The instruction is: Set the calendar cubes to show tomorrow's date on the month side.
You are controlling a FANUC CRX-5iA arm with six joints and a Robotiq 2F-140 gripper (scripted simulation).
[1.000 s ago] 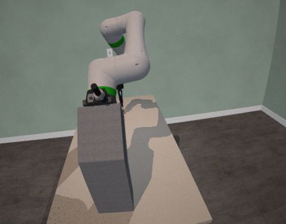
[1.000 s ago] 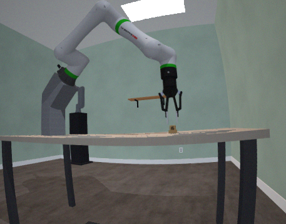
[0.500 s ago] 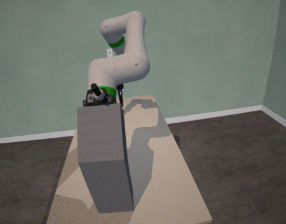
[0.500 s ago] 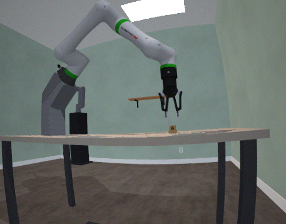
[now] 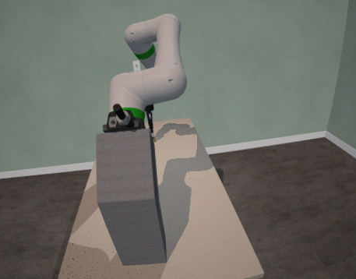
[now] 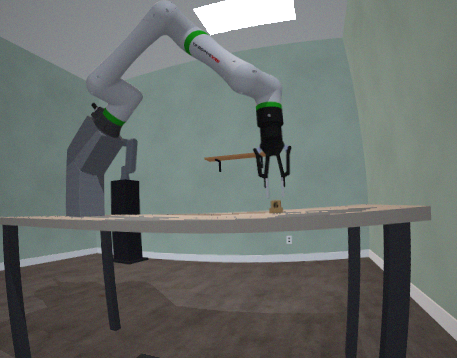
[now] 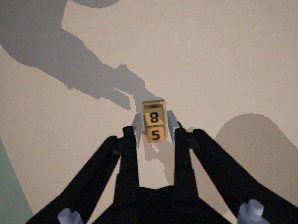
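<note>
My gripper is now 20 mm to the right of the wooden tray and 70 mm above it.
</note>
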